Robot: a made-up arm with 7 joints.
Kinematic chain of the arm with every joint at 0, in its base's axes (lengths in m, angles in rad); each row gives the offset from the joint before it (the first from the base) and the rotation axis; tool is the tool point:
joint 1: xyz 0 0 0.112 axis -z
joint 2: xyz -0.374 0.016 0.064 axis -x
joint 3: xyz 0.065 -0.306 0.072 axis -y
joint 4: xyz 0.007 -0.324 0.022 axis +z
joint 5: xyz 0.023 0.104 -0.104 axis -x
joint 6: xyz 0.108 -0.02 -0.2 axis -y
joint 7: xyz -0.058 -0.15 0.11 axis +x
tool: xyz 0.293 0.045 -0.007
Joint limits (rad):
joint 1: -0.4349..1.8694
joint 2: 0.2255..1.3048
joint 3: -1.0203..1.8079
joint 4: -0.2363..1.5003
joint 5: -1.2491..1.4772
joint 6: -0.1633..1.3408
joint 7: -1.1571..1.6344
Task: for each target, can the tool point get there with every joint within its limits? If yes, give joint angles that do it. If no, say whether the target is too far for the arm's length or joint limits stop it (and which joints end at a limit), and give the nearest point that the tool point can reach.
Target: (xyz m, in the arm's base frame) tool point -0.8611 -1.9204 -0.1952
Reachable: no: too far | nearest point -0.3684 -0.8217 0.0351 | short by 1.226 m
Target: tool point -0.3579 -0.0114 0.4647
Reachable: yes | joints 1.2740 0.4596 0.0721 0.6510 0.6184 0.5145 0.4706
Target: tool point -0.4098 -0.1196 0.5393
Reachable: yes | joints 1.4092 0.5519 -0.0133 0.2122 1.2563 0.0548 0.0876
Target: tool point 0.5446 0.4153 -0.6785
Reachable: no: joint limits stop it (at a limit: joint 1, joint 2, joint 5, joint 6, joint 7) | nearest point -0.1135 0.4526 0.0034 | short by 0.948 m
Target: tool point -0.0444 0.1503 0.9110
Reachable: yes | joints -0.0258 1.2088 1.3654 -0.0876 -0.4461 0.0871 0.1595
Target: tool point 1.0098 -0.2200 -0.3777
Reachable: no: joint limits stop it (at a limit: joint 1, joint 2, joint 4, joint 6, joint 7) | nearest point 0.3386 -0.4513 0.0887 | short by 0.849 m
